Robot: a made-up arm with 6 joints.
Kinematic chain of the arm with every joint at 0, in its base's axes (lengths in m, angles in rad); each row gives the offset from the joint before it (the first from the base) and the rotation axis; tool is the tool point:
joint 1: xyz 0 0 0.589 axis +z
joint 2: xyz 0.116 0 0 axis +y
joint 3: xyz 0 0 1.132 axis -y
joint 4: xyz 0 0 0.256 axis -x
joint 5: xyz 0.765 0 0 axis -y
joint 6: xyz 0.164 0 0 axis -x
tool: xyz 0 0 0
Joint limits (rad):
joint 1: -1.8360..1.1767
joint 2: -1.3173..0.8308
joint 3: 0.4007..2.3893
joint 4: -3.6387..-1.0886
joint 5: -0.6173..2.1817
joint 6: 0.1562..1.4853
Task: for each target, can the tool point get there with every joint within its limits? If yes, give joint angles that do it. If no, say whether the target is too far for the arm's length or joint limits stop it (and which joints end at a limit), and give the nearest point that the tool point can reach.
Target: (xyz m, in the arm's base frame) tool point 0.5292 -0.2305 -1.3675
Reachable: no: joint limits stop it (at a limit: joint 1, joint 2, joint 3, joint 4) | nearest point -0.4134 -1.3608 0.2065 | short by 2.155 m
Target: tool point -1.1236 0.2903 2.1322
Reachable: yes | joints -0.3073 -0.8078 1.1321 -2.5984 0.8410 1.0563
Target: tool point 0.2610 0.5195 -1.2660
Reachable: no: joint limits stop it (at a limit: joint 1, joint 2, joint 3, joint 5) | nearest point 0.4125 1.4952 0.0955 | short by 1.682 m
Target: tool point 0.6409 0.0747 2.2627
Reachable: yes | joints 0.3523 0.5931 2.0265 -1.7990 1.9034 0.7364
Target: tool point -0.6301 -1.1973 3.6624
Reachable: no: too far | nearest point -0.2598 -0.8437 2.5442 | short by 1.230 m
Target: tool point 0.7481 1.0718 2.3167
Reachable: yes | joints 0.9384 0.5680 1.1672 -2.6379 -0.3901 0.9801
